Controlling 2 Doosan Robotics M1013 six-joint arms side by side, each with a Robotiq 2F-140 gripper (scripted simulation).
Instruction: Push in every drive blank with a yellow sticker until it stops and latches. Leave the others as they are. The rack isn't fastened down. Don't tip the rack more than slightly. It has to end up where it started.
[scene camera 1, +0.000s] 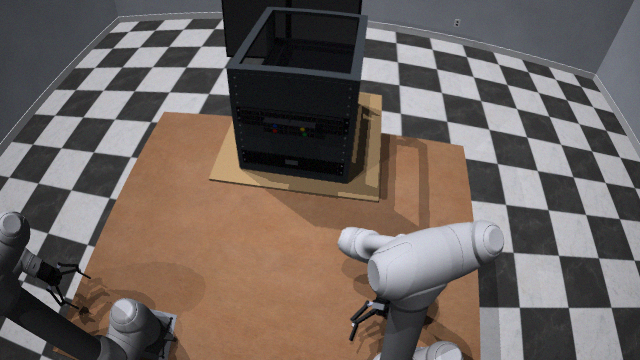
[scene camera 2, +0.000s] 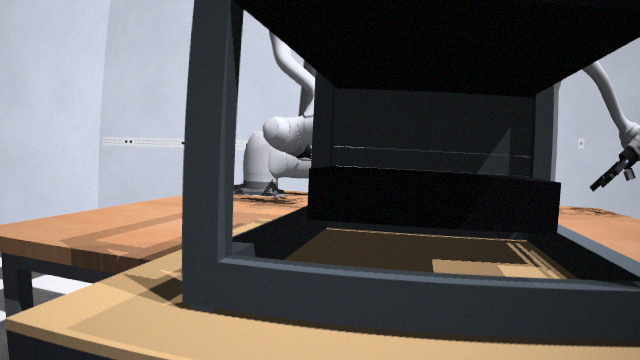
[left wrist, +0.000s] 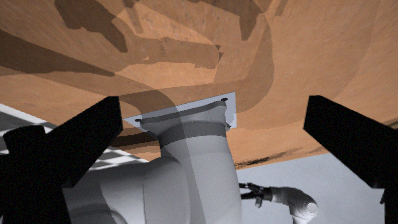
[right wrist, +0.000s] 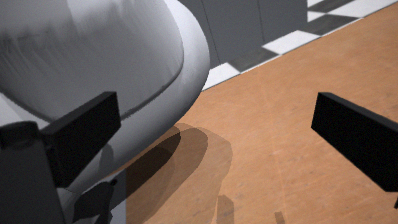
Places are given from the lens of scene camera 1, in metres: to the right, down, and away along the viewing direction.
left gripper (scene camera 1: 84, 293): -1.01, 0.49, 1.34
dark rack (scene camera 1: 311, 88): -0.03, -0.35, 1.51
